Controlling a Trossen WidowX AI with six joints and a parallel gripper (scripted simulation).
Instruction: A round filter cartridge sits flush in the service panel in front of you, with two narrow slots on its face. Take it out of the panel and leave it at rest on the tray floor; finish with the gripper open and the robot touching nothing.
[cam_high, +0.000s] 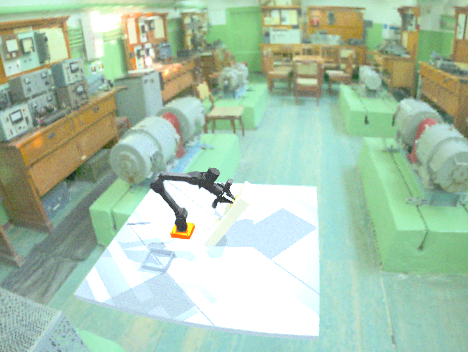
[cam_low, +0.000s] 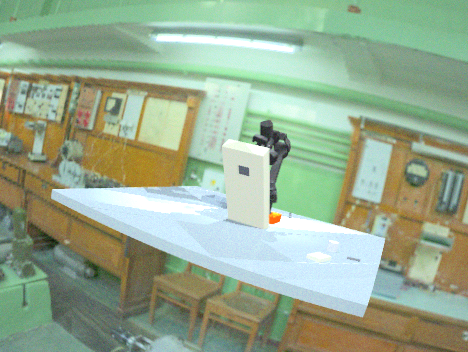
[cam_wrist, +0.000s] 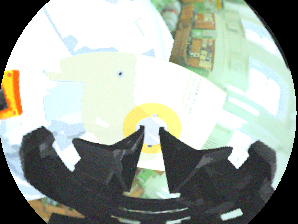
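My gripper tip is now 1 cm short of the round filter cartridge and 1 cm above it. From my gripper tip the other things lie so: flat white block (18 cm ahead, 38 cm to the left, 26 cm below); then shallow grey tray (45 cm behind, 21 cm to the right, 26 cm below); then dark strip (6 cm ahead, 53 cm to the left, 26 cm below).
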